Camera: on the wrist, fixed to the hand. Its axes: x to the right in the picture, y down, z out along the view.
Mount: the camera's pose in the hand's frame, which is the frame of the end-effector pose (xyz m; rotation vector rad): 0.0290 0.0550 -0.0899 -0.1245 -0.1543 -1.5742
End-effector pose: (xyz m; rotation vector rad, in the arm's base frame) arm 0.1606 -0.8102 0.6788 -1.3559 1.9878 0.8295
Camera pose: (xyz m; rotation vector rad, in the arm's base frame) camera 0.0888 -0.8799 0.7229 -2.1760 0.3112 0.2172
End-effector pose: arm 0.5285 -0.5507 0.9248 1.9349 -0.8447 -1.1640
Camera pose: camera 0.6120 -0.5818 0.9881 -2.1513 -0.9170 1.9479
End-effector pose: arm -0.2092 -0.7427 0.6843 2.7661 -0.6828 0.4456
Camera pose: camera -0.2323 -0.7732 0.7867 2.2955 1.3454 -0.1714
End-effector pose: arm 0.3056 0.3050 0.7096 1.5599 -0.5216 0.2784
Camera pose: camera 0.3164 0.3899 0.7776 1.4498 0.6396 -1.0496
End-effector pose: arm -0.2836 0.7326 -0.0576 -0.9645 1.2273 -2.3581
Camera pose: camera -0.3683 0.7387 -0.1265 1.4885 -0.2404 1.5762
